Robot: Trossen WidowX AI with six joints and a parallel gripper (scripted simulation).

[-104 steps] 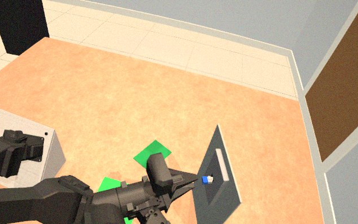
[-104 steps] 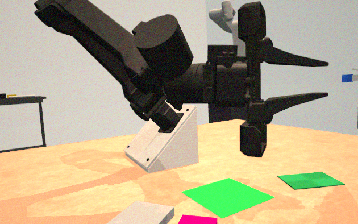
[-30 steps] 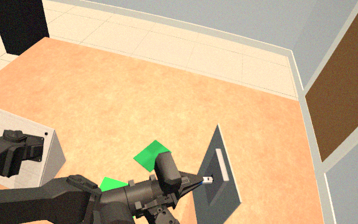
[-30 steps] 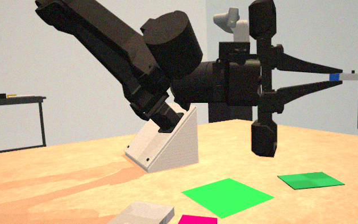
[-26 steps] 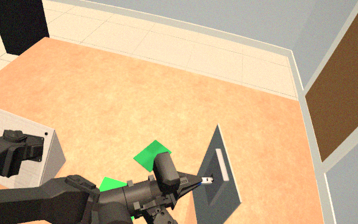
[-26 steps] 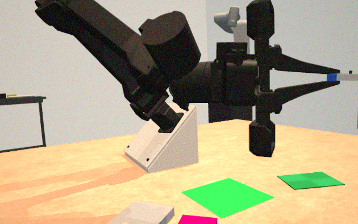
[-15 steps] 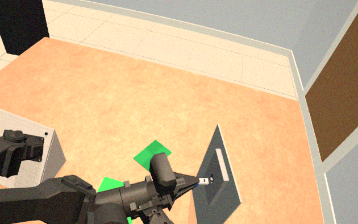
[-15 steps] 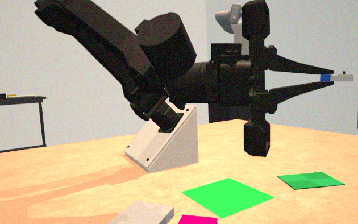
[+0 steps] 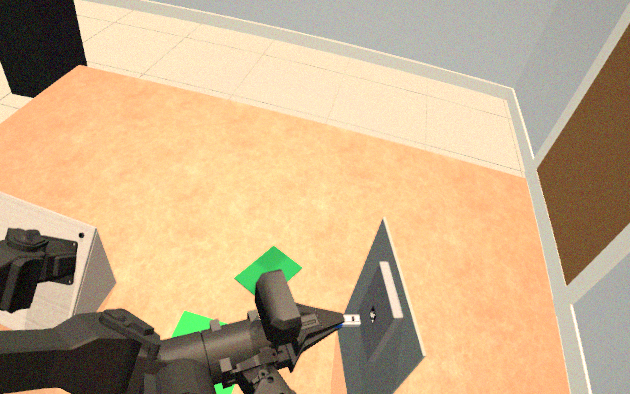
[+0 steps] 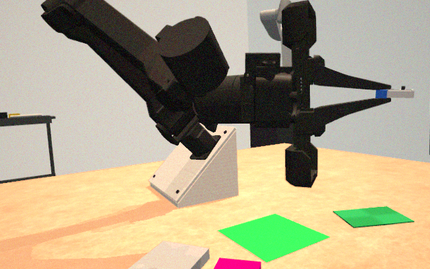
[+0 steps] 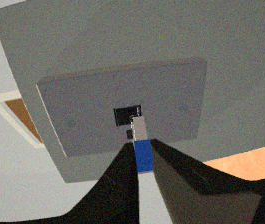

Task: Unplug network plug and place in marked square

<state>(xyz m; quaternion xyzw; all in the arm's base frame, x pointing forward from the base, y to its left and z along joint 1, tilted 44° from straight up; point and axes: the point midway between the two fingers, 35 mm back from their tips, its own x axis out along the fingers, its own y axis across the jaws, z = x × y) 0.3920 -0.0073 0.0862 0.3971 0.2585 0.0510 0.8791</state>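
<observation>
Right now my gripper tip is 18 cm past the green square, 1 cm to the right of it and 20 cm above it. Round my gripper tip: pale grey block (18 cm behind, 17 cm to the right, 20 cm below); then network plug (1 cm ahead); then upright panel (5 cm ahead, 2 cm to the left, 8 cm below).
</observation>
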